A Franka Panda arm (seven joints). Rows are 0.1 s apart.
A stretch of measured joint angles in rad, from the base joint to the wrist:
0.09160 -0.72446 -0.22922 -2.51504 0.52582 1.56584 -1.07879
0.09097 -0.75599 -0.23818 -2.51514 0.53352 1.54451 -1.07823
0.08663 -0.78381 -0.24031 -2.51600 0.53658 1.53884 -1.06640
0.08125 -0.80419 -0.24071 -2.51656 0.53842 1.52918 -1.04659
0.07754 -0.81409 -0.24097 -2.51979 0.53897 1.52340 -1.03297
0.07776 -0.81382 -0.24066 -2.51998 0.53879 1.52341 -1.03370
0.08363 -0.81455 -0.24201 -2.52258 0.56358 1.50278 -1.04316
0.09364 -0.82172 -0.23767 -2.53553 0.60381 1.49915 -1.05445
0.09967 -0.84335 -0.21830 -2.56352 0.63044 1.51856 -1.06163
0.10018 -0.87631 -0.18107 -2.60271 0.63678 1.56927 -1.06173
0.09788 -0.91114 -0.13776 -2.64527 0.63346 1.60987 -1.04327
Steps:
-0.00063 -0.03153 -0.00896 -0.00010 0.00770 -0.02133 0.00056
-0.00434 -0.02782 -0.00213 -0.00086 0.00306 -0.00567 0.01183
-0.00538 -0.02038 -0.00040 -0.00056 0.00184 -0.00966 0.01981
-0.00371 -0.00990 -0.00026 -0.00323 0.00055 -0.00578 0.01362
0.00022 0.00027 0.00031 -0.00019 -0.00018 0.00001 -0.00073
0.00587 -0.00073 -0.00135 -0.00260 0.02479 -0.02063 -0.00946
0.01001 -0.00717 0.00434 -0.01295 0.04023 -0.00363 -0.01129
0.00603 -0.02163 0.01937 -0.02799 0.02663 0.01941 -0.00718
0.00051 -0.03296 0.03723 -0.03919 0.00634 0.05071 -0.00010
-0.00230 -0.03483 0.04331 -0.04256 -0.00332 0.04060 0.01846

